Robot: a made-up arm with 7 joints. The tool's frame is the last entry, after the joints. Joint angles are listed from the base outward. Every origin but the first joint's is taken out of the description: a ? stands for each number. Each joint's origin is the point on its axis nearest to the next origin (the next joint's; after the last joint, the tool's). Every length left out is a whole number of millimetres.
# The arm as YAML. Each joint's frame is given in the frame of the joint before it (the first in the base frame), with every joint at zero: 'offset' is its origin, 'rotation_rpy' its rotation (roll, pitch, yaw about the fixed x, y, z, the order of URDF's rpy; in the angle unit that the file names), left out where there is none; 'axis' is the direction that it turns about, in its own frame. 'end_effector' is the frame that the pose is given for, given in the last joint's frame.
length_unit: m
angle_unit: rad
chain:
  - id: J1
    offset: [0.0, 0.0, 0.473]
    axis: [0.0, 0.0, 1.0]
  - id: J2
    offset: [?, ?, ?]
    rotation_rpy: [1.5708, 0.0, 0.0]
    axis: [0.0, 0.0, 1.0]
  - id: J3
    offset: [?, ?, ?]
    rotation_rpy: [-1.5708, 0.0, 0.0]
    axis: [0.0, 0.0, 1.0]
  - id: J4
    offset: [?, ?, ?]
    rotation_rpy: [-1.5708, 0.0, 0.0]
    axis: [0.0, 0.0, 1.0]
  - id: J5
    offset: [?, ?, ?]
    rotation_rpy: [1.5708, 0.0, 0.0]
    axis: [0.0, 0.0, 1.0]
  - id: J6
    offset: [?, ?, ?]
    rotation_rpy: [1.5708, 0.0, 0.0]
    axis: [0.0, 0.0, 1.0]
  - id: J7
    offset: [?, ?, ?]
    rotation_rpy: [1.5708, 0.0, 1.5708]
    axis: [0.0, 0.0, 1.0]
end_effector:
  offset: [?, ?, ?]
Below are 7 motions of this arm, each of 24 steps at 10 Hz.
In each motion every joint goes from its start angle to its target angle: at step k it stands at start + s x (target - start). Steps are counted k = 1, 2, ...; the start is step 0. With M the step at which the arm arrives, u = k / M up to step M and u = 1 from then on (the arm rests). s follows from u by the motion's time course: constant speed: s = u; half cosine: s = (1 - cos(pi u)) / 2; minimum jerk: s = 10 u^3 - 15 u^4 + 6 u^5.
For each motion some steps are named. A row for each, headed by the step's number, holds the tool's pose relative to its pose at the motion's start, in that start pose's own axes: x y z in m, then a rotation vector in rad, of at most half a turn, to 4 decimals.
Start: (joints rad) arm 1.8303 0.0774 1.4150 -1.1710 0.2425 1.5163 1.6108
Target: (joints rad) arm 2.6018 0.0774 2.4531 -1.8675 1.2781 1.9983 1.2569
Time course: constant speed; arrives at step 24
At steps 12, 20, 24:
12: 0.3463 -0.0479 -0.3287 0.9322 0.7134 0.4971
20: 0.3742 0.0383 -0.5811 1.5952 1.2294 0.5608
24: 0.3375 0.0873 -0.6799 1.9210 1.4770 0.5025

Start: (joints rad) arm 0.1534 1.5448 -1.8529 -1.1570 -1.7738 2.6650 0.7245
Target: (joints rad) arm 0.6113 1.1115 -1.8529 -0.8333 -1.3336 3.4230 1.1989
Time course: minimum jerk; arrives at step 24
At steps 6, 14, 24:
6: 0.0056 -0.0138 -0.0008 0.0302 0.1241 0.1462
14: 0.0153 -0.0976 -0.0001 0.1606 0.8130 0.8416
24: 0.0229 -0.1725 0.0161 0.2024 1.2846 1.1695

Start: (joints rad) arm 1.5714 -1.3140 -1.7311 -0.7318 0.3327 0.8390 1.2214
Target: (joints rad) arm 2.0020 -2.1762 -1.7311 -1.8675 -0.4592 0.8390 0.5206
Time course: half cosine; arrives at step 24
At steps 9, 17, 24:
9: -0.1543 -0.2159 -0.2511 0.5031 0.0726 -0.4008
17: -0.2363 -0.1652 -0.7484 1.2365 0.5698 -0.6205
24: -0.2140 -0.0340 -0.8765 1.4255 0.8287 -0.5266

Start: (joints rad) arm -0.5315 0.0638 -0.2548 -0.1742 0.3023 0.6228 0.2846
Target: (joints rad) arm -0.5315 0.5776 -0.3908 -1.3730 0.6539 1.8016 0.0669
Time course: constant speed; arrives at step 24
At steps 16, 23, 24:
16: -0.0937 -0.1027 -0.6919 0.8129 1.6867 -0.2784
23: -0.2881 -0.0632 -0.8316 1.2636 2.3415 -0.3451
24: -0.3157 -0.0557 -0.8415 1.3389 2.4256 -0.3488

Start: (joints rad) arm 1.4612 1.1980 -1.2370 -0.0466 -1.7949 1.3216 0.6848
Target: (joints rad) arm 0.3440 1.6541 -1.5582 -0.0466 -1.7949 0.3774 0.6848
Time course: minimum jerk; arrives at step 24
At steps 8, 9, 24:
8: 0.0726 0.1610 0.0130 -0.3761 -0.0397 -0.0559
9: 0.0963 0.2148 0.0073 -0.4955 -0.0524 -0.0582
24: 0.2782 0.7793 -0.4140 -1.7408 -0.2141 0.4178

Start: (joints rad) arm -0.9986 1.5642 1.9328 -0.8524 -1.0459 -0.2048 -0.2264
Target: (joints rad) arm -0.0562 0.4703 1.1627 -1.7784 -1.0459 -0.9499 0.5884
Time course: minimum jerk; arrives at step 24
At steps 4, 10, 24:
4: -0.0177 0.0477 -0.0233 -0.0242 0.0111 0.1003
10: -0.2919 0.3512 -0.1954 -0.1497 0.1129 0.9760
24: -0.9005 0.3375 -0.2476 -0.1075 0.2377 2.6152

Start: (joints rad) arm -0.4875 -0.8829 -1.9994 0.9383 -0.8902 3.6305 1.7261
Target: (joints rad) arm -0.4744 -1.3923 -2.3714 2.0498 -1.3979 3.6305 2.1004
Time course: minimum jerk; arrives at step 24
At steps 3, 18, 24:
3: -0.0038 0.0016 0.0010 -0.0108 -0.0088 0.0238
18: -0.1817 -0.0408 0.0008 -0.7231 -0.3056 1.1881
24: -0.1963 -0.0603 -0.0021 -0.8170 -0.3024 1.3034

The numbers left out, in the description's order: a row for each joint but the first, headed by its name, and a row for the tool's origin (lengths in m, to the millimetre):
J2: 0.0 -0.064 0.0
J3: 0.0 0.323 0.0
J4: 0.017 0.063 0.0
J5: -0.03 -0.45 0.0
J6: 0.0 -0.122 0.0
J7: 0.02 0.146 0.0
tool: 0.0 0.0 0.0

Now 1 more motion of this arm.
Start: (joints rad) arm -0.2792 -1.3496 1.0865 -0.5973 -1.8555 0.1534 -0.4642
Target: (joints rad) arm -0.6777 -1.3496 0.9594 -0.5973 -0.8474 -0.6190 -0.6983
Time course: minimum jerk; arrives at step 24
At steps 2, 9, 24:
2: -0.0008 0.0011 0.0018 0.0051 -0.0025 0.0010
9: -0.0480 0.0476 0.0908 0.2835 -0.1132 0.0372
24: -0.1699 0.0888 0.2627 1.0423 -0.1583 -0.0400

